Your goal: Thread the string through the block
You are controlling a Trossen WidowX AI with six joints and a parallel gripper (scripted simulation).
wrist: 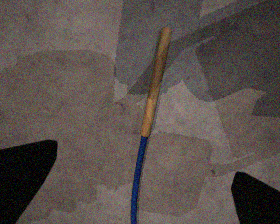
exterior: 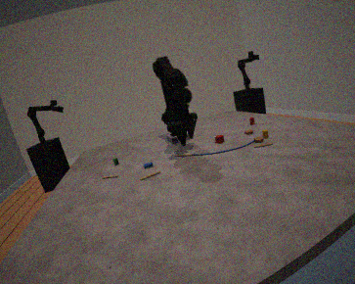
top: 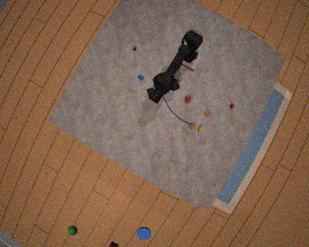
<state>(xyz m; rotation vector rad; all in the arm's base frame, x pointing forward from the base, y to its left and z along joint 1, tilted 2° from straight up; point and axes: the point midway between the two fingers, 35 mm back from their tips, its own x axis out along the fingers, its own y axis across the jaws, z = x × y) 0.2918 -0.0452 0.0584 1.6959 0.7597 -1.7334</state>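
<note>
Right now the thin stick is 10 mm behind my gripper tip, 10 mm to the right of it and 60 mm below it. From my gripper tip the other things lie so: round button 100 mm ahead, 280 mm to the left, 50 mm below; red wooden block 40 mm behind, 170 mm to the left, 50 mm below; blue piece 30 mm behind, 180 mm to the right, 50 mm below.
</note>
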